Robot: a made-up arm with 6 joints.
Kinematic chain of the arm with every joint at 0, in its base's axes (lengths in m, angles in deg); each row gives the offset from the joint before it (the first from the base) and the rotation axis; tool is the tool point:
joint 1: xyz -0.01 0 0.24 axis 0.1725 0.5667 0.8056
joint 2: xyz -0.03 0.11 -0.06 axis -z
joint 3: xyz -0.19 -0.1 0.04 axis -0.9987 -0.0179 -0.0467
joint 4: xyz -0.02 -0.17 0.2 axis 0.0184 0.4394 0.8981
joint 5: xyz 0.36 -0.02 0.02 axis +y
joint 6: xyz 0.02 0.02 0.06 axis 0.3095 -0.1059 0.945
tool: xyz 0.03 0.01 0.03
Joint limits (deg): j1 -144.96..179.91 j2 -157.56..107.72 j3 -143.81..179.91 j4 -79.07..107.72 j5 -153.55..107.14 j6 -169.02..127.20
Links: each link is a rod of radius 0.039 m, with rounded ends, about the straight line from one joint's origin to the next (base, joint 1, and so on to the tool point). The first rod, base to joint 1, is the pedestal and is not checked.
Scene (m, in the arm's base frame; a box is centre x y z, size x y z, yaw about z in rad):
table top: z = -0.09
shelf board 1: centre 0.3 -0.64 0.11 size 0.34 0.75 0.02 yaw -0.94
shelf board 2: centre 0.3 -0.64 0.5 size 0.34 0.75 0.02 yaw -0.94
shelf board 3: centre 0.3 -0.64 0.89 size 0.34 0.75 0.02 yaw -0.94
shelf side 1: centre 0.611 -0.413 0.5 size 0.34 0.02 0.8 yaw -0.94
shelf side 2: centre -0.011 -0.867 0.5 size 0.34 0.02 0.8 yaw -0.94
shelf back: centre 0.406 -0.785 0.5 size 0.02 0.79 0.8 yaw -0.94
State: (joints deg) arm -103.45 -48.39 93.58 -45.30 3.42 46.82
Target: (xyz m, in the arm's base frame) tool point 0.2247 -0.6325 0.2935
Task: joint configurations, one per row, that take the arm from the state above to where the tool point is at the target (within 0.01 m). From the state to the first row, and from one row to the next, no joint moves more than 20 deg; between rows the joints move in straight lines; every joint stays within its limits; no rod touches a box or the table.
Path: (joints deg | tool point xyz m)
1: -95.13 -43.52 74.12 -40.90 5.49 46.33 | 0.0686 0.4798 0.5413
2: -86.80 -38.65 54.66 -36.51 7.56 45.84 | -0.0753 0.3643 0.6534
3: -78.48 -33.78 35.21 -32.11 9.63 45.35 | -0.1661 0.1885 0.7154
4: -70.16 -28.91 15.75 -27.71 11.69 44.86 | -0.1952 -0.0091 0.7177
5: -61.84 -24.04 -3.71 -23.32 13.76 44.38 | -0.1685 -0.1907 0.6618
6: -53.51 -19.17 -23.17 -18.92 15.83 43.89 | -0.1023 -0.3268 0.5592
7: -45.19 -14.30 -42.63 -14.52 17.90 43.40 | -0.0182 -0.4011 0.4292
8: -36.87 -9.43 -62.08 -10.13 19.97 42.91 | 0.0635 -0.4119 0.2935
9: -35.21 -21.13 -58.62 -29.48 20.86 42.54 | 0.1236 -0.5027 0.2728
10: -33.56 -32.82 -55.16 -48.83 21.75 42.17 | 0.1764 -0.5773 0.2719
11: -31.91 -44.52 -51.70 -68.18 22.64 41.80 | 0.2247 -0.6325 0.2936

